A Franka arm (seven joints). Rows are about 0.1 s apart.
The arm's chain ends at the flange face. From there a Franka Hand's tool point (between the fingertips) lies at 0.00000 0.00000 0.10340 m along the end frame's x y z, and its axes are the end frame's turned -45 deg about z.
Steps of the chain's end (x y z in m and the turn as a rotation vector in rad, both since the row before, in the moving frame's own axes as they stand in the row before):
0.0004 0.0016 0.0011 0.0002 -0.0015 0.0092
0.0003 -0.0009 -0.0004 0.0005 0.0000 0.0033
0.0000 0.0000 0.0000 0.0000 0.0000 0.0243
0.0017 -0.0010 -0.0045 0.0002 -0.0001 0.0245
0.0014 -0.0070 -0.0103 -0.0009 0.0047 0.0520
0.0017 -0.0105 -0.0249 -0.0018 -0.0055 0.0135
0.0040 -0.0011 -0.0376 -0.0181 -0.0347 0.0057
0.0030 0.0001 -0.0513 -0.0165 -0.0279 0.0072
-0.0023 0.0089 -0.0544 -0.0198 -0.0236 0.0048
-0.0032 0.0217 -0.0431 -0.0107 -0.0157 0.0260
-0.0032 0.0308 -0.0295 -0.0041 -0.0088 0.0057
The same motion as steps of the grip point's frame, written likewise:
-0.0009 0.0013 0.0011 0.0012 -0.0009 0.0092
0.0009 -0.0005 -0.0004 0.0004 0.0004 0.0033
0.0000 0.0000 0.0000 0.0000 0.0000 0.0243
0.0019 0.0005 -0.0045 0.0002 0.0001 0.0245
0.0062 -0.0035 -0.0103 -0.0040 0.0027 0.0520
0.0081 -0.0065 -0.0249 0.0026 -0.0052 0.0135
-0.0002 0.0008 -0.0377 0.0117 -0.0373 0.0057
-0.0012 0.0013 -0.0514 0.0081 -0.0314 0.0072
-0.0111 0.0044 -0.0544 0.0027 -0.0307 0.0048
-0.0195 0.0127 -0.0431 0.0035 -0.0187 0.0260
-0.0250 0.0192 -0.0295 0.0033 -0.0091 0.0057

